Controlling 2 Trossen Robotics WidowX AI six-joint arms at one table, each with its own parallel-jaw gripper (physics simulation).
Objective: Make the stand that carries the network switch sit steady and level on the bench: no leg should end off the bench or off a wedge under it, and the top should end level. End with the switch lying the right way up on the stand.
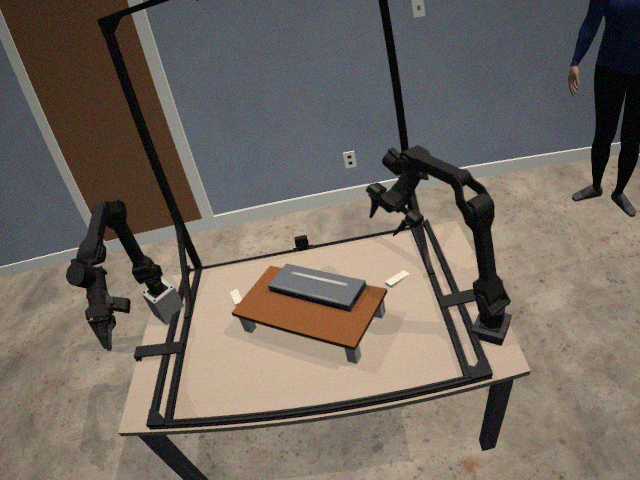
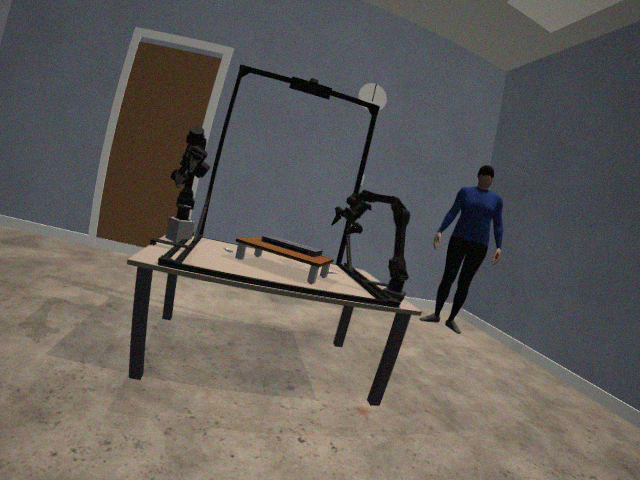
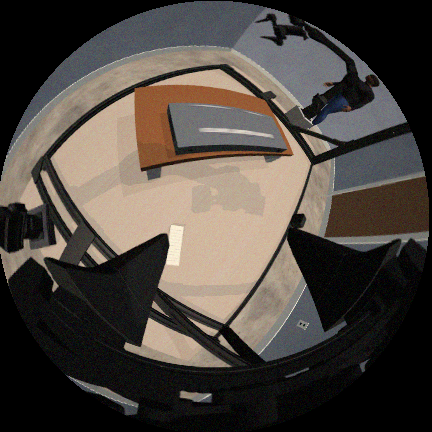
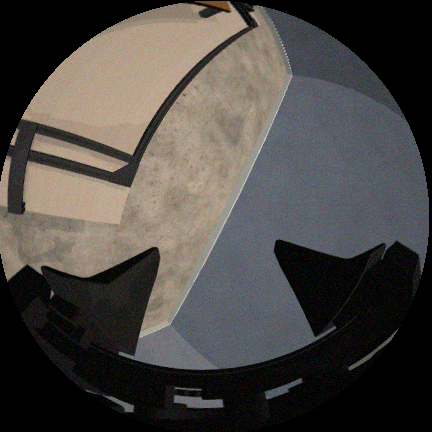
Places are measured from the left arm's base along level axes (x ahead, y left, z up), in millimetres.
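Pixels of known places: left gripper, fingertip midpoint: (image 1: pixel 381 226) (image 2: pixel 337 230) (image 3: pixel 229 237); right gripper, fingertip midpoint: (image 1: pixel 107 349) (image 2: pixel 184 180) (image 3: pixel 256 29) (image 4: pixel 217 250); left arm's base, link origin: (image 1: pixel 491 322) (image 2: pixel 394 290) (image 3: pixel 35 226); right arm's base, link origin: (image 1: pixel 157 290) (image 2: pixel 181 219) (image 3: pixel 305 114).
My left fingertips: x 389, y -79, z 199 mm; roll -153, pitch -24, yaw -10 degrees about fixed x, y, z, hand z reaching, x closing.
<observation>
Ahead of a thing's pixels: the offset from my left fingertips to its middle. Level surfaces: height alone.
The stand (image 1: pixel 305 319) (image 2: pixel 248 241) (image 3: pixel 152 130) has an orange-brown top and grey legs. No wedge shows under the visible legs; small gaps at the feet and exact level cannot be told. The grey network switch {dz -118, dx +138, dy +200 mm} (image 1: pixel 317 287) (image 2: pixel 292 246) (image 3: pixel 225 120) lies flat toward the top's back edge, a light stripe upward. One pale wedge {dz -228, dx -19, dy -27 mm} (image 1: pixel 397 279) (image 2: pixel 333 272) (image 3: pixel 175 245) lies right of the stand, another {dz -228, dx +468, dy +270 mm} (image 1: pixel 235 296) (image 2: pixel 227 250) at its left. My left gripper (image 1: pixel 384 225) (image 3: pixel 229 237) is open and empty, high behind the right wedge. My right gripper (image 4: pixel 217 250) is open and empty, beyond the bench's left side.
A black frame (image 1: pixel 310 411) runs around the bench top {dz -231 mm} (image 1: pixel 232 382), with upright posts at the back. A small black box (image 1: pixel 300 242) sits on the back rail. Side brackets (image 1: pixel 160 350) (image 1: pixel 457 298) cross the side rails. A person (image 2: pixel 475 227) stands beyond the bench at the right.
</observation>
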